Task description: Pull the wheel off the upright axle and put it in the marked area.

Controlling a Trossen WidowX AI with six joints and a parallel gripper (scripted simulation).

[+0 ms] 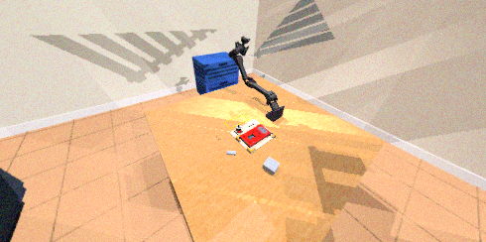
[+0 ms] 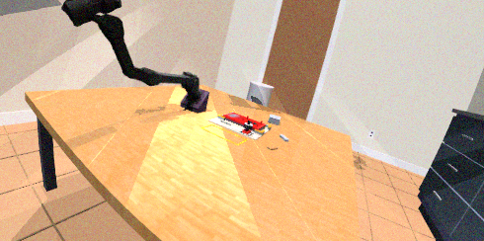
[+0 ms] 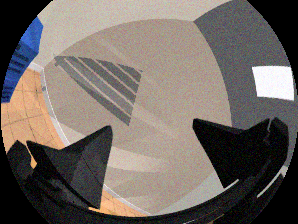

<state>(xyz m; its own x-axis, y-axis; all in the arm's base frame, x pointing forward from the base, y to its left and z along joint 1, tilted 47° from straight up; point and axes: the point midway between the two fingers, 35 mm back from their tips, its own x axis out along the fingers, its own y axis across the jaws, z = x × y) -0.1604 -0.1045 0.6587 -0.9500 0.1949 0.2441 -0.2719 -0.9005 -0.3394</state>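
The wheel is 55 cm ahead of my gripper tip, 49 cm to the left of it and 42 cm below it. The rest, counted from my gripper tip: grey block (83 cm to the left, 59 cm ahead, 44 cm below); then base plate (59 cm to the left, 49 cm ahead, 45 cm below).
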